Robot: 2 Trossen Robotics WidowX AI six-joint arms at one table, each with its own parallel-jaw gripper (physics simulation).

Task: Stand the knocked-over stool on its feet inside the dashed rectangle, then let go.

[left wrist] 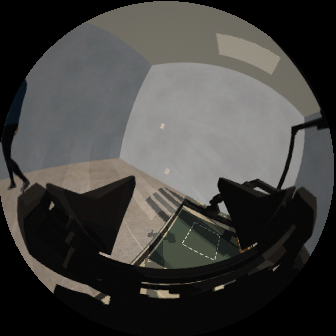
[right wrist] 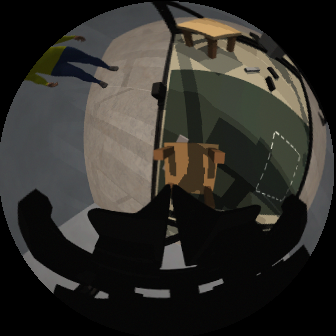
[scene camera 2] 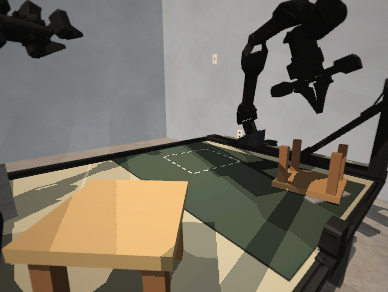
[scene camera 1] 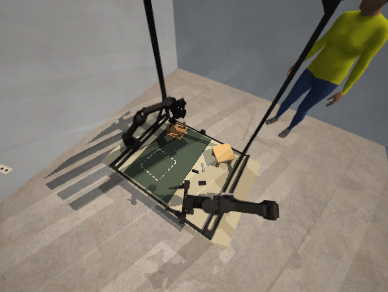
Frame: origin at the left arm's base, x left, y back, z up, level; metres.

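Seen in the pictures: left gripper, fingertip midpoint: (left wrist: pixel 178 180) (scene camera 2: pixel 73 41) (scene camera 1: pixel 166 198); right gripper, fingertip midpoint: (right wrist: pixel 170 187) (scene camera 2: pixel 319 113) (scene camera 1: pixel 179 118); right arm's base, link origin: (left wrist: pixel 213 207) (scene camera 2: pixel 251 133) (scene camera 1: pixel 131 141).
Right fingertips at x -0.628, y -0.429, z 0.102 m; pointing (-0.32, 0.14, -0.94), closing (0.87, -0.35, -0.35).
A point is followed by its place in that frame.
The knocked-over stool (scene camera 1: pixel 176 131) @(x -0.626, y -0.470, z -0.087 m) (scene camera 2: pixel 310 186) @(x -0.631, y -0.415, z -0.084 m) (right wrist: pixel 192 167) @(x -0.625, y -0.461, z -0.085 m) lies upside down, seat on the green mat and legs up, at the right in scene camera 2. The dashed rectangle (scene camera 1: pixel 167 155) (scene camera 2: pixel 195 173) @(x -0.303, y -0.415, z -0.103 m) (left wrist: pixel 215 259) @(x -0.304, y -0.418, z -0.104 m) (right wrist: pixel 275 132) @(x -0.287, y -0.418, z -0.103 m) is marked on the mat, apart from the stool. My right gripper (scene camera 2: pixel 319 111) @(x -0.628, y -0.429, z 0.102 m) (right wrist: pixel 170 187) @(x -0.628, y -0.429, z 0.102 m) is shut with its fingertips together, above the stool and clear of it; no stool part shows between the fingers. My left gripper (scene camera 2: pixel 73 42) @(x 0.095, y -0.349, z 0.313 m) (left wrist: pixel 178 180) @(x 0.095, y -0.349, z 0.313 m) is open and empty, raised far from the stool.
A light wooden stool (scene camera 1: pixel 223 153) @(x -0.366, y -0.021, z 0.014 m) (scene camera 2: pixel 100 220) @(x -0.380, y 0.012, z 0.014 m) (right wrist: pixel 210 29) stands upright beside the green mat (scene camera 2: pixel 240 215) @(x -0.487, y -0.241, z -0.103 m). A white piece (scene camera 1: pixel 203 166) @(x -0.281, y -0.172, z -0.095 m) (right wrist: pixel 252 70) @(x -0.281, y -0.181, z -0.098 m) and small black pieces (scene camera 1: pixel 202 183) (right wrist: pixel 270 83) lie near it. A black frame (scene camera 2: pixel 340 260) @(x -0.661, y -0.208, z -0.122 m) edges the table. A person (scene camera 1: pixel 345 45) stands beyond.
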